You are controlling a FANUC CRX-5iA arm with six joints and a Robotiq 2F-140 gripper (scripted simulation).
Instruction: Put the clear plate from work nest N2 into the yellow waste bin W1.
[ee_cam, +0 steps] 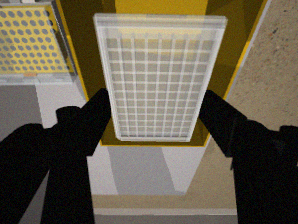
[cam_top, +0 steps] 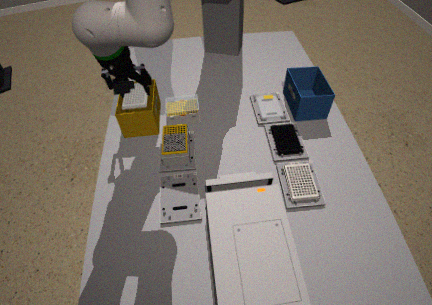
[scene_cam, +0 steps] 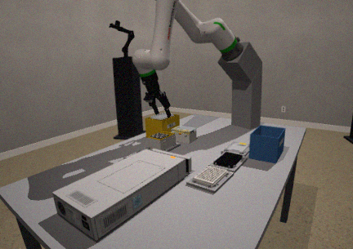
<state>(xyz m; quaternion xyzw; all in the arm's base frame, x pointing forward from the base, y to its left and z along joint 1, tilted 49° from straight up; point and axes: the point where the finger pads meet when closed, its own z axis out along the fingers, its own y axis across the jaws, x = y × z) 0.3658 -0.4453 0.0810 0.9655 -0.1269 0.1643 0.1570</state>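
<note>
The yellow waste bin W1 is 110 mm below my hand. Also, from my hand: yellow-topped tip rack: 210 mm ahead, 90 mm below, 50 mm to the left; clear plate: 20 mm below; nest N2: 380 mm ahead, 140 mm below, 10 mm to the right.
</note>
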